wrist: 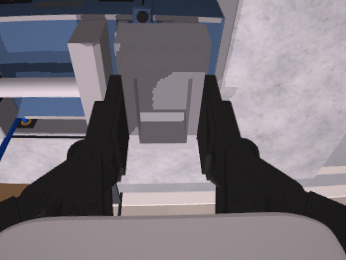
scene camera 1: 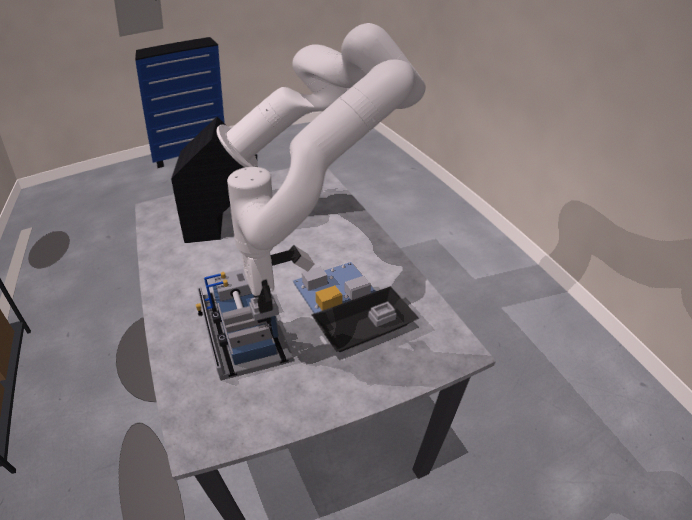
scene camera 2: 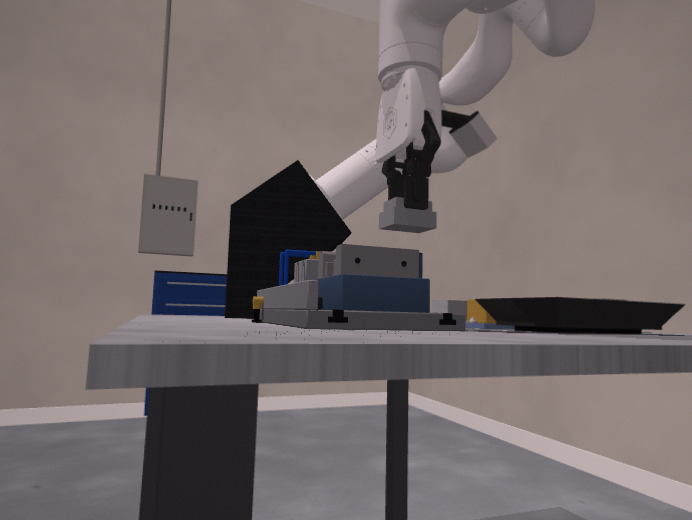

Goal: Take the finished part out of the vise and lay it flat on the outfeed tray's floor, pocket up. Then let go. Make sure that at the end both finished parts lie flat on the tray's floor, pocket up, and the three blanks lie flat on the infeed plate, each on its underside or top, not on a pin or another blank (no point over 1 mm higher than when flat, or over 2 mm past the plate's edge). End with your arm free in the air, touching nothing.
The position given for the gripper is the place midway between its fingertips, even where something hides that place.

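The gripper [scene camera 2: 407, 211] visible; also in scene camera 1 [scene camera 1: 263, 304] and the wrist view [wrist: 162, 97].
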